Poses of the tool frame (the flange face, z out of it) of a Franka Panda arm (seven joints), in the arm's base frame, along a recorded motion.
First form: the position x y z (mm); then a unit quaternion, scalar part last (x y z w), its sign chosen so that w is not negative.
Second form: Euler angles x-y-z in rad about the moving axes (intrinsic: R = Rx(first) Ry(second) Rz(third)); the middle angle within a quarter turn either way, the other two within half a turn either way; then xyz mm. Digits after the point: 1 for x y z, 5 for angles.
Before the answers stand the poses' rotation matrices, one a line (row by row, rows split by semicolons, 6 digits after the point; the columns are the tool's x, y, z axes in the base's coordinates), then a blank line. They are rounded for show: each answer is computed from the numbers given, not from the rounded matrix.
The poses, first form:
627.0 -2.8 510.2 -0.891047 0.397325 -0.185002 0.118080
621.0 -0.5 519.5 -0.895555 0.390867 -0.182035 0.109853
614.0 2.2 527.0 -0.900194 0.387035 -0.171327 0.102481
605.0 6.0 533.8 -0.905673 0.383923 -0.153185 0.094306
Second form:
0.615814 -0.664380 0.423523; -0.751760 -0.656380 0.063418; 0.235859 -0.357441 -0.903663
0.628173 -0.660091 0.411920; -0.740080 -0.670311 0.054456; 0.240169 -0.339062 -0.909591
0.641702 -0.661697 0.387782; -0.731928 -0.679403 0.051886; 0.229127 -0.317124 -0.920289
0.658275 -0.666525 0.349884; -0.724310 -0.687419 0.053198; 0.205059 -0.288443 -0.935281

-3.07153 0.43733 0.82332 627.0 -2.8 510.2
-3.08180 0.42456 0.81017 621.0 -0.5 519.5
-3.08527 0.39822 0.80074 614.0 2.2 527.0
-3.08477 0.35745 0.79163 605.0 6.0 533.8

